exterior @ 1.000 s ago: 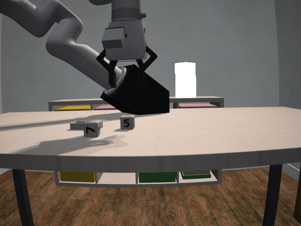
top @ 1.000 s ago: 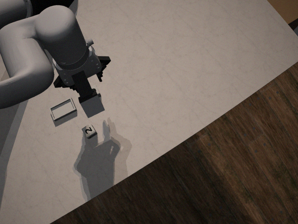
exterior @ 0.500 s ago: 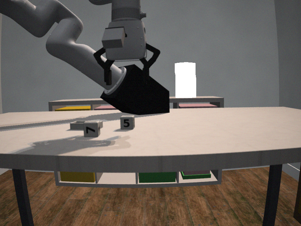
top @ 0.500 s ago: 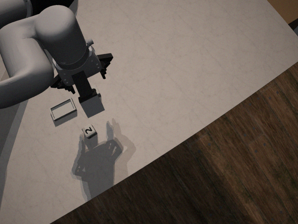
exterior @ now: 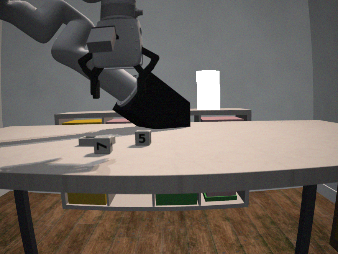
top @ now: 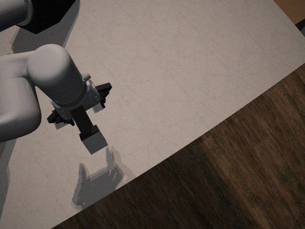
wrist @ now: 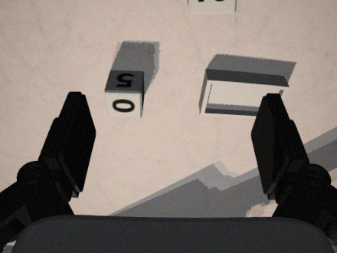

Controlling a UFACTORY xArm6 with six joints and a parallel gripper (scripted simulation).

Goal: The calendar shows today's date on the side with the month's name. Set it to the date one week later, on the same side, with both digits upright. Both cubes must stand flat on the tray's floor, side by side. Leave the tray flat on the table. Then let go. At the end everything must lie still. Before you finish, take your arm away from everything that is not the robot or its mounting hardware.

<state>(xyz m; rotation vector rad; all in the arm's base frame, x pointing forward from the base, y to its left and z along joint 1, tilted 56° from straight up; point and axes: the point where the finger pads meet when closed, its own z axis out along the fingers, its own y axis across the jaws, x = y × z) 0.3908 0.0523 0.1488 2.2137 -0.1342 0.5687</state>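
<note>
My hand is 3 cm short of the white cube, 3 cm to the left of it and 10 cm above it. Also, from my hand: grey tray: 9 cm behind, 4 cm to the right, 11 cm below.
</note>
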